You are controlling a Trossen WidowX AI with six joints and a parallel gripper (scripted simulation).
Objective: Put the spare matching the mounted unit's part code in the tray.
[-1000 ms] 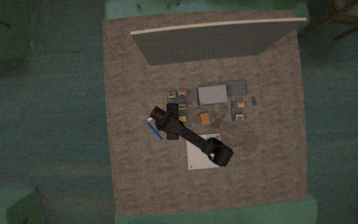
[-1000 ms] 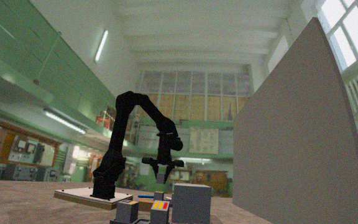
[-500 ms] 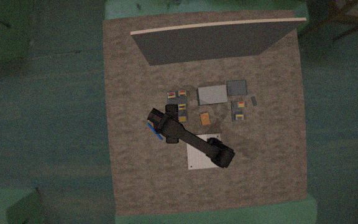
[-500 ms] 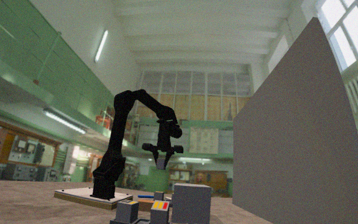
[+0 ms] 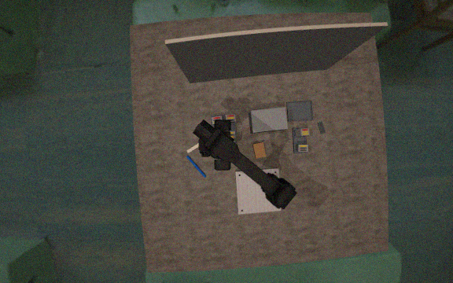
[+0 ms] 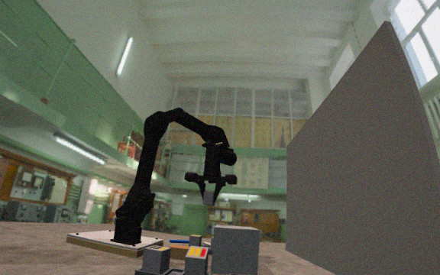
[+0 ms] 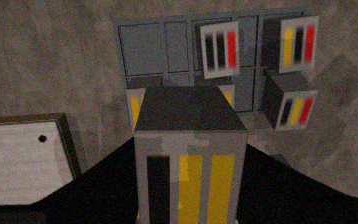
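The dark grey tray is 16 cm ahead of my gripper tip, 38 cm to the right of it and 17 cm below it. From my gripper tip the other things lie so: mounted unit: 11 cm ahead, 20 cm to the right, 12 cm below; tall grey board: 34 cm ahead, 19 cm to the right, 5 cm above; blue pen: 11 cm behind, 14 cm to the left, 17 cm below.
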